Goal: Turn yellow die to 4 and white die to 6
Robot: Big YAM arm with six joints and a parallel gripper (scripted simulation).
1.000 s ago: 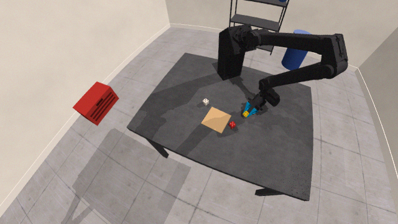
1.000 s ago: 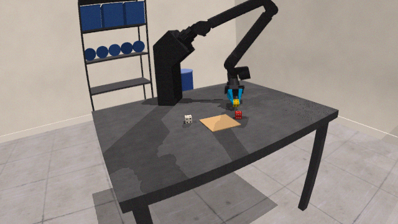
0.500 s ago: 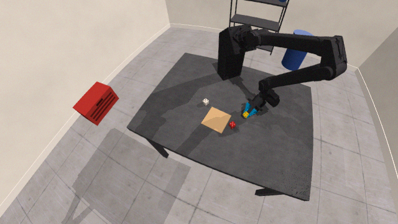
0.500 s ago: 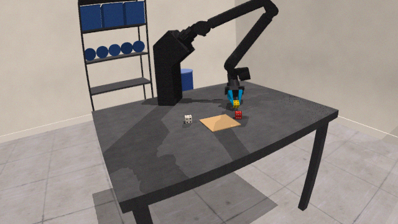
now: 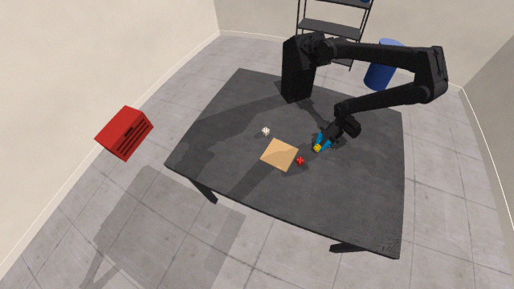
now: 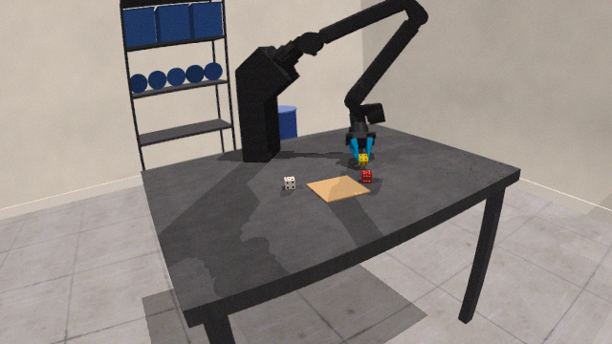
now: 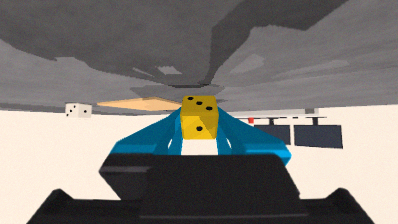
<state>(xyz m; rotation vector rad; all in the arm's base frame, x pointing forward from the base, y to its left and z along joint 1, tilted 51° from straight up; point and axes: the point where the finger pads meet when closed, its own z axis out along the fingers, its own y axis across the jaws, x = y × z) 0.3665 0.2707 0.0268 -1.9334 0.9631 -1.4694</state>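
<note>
Right now the yellow die is right at my hand. The rest, counted from my hand: tan mat 13 cm to the right, 12 cm ahead, 3 cm below; red die 10 cm ahead, 3 cm to the right, 2 cm below; white die 27 cm to the right, 7 cm ahead, 2 cm below.
</note>
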